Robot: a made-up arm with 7 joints. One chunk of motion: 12 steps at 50 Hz.
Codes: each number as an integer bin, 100 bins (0 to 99) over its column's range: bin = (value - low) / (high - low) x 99, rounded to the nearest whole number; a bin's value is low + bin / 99 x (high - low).
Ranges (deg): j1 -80.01..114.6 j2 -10..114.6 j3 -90.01..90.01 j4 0..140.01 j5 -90.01..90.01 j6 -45.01..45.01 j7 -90.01..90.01
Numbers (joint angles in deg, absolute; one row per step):
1: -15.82 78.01 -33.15 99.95 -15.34 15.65 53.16
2: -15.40 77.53 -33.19 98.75 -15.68 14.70 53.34
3: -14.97 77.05 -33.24 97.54 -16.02 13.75 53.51
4: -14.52 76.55 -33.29 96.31 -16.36 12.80 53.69
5: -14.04 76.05 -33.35 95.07 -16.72 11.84 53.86
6: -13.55 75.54 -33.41 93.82 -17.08 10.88 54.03
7: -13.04 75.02 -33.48 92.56 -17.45 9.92 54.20
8: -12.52 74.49 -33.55 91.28 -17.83 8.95 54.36
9: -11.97 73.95 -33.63 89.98 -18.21 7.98 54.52
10: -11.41 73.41 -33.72 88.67 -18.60 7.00 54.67
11: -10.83 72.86 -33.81 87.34 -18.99 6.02 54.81
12: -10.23 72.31 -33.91 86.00 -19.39 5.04 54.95
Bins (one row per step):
1: 33 70 31 71 41 67 79
2: 33 70 31 70 41 66 79
3: 33 69 31 69 41 65 79
4: 33 69 31 68 41 64 79
5: 34 68 31 67 40 63 79
6: 34 68 31 66 40 61 79
7: 34 68 31 65 40 60 79
8: 34 67 31 65 40 59 79
9: 35 67 31 64 39 58 79
10: 35 66 31 63 39 57 80
11: 35 66 31 62 39 56 80
12: 35 65 31 61 39 55 80

